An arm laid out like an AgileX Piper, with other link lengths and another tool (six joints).
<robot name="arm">
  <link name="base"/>
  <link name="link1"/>
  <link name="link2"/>
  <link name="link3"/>
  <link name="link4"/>
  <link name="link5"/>
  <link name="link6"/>
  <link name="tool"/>
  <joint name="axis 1" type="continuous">
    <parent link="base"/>
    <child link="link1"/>
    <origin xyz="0 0 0.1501" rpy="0 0 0"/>
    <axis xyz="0 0 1"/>
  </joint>
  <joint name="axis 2" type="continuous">
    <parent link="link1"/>
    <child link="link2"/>
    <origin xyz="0 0 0" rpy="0 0 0"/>
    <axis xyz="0 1 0"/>
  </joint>
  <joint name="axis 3" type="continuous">
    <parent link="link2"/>
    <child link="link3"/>
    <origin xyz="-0.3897 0 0.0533" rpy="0 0 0"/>
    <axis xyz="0 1 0"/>
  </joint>
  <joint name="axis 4" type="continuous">
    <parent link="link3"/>
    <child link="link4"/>
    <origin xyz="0.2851 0 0.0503" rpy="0 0 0"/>
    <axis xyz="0.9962 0 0.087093"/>
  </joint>
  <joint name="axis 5" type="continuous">
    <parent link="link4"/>
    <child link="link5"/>
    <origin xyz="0 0 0" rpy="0 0 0"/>
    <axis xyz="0 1 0"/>
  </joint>
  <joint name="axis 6" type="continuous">
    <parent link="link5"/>
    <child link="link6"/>
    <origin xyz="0.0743 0 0.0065" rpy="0 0 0"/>
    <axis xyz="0.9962 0 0.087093"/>
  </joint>
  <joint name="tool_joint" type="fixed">
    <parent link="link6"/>
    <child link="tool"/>
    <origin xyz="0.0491 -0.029 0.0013" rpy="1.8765 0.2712 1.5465"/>
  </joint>
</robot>
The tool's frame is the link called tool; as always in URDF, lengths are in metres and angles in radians. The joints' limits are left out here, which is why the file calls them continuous.
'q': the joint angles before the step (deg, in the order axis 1, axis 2, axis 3, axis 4, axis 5, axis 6). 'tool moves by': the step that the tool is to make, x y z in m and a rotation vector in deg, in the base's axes. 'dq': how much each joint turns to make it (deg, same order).
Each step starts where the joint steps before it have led.
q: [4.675, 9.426, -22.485, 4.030, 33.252, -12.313]
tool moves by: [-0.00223, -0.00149, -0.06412, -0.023, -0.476, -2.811]
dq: [-2.396, -6.179, 11.258, -0.167, -5.565, 0.007]
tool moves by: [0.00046, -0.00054, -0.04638, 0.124, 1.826, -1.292]
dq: [-1.075, -3.305, 7.442, -0.048, -2.326, 0.205]
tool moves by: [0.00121, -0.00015, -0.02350, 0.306, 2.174, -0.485]
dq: [-0.329, -0.556, 3.607, 0.024, -0.895, 0.330]
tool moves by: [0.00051, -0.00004, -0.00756, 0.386, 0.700, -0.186]
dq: [-0.034, -0.001, 1.197, 0.041, -0.514, 0.373]
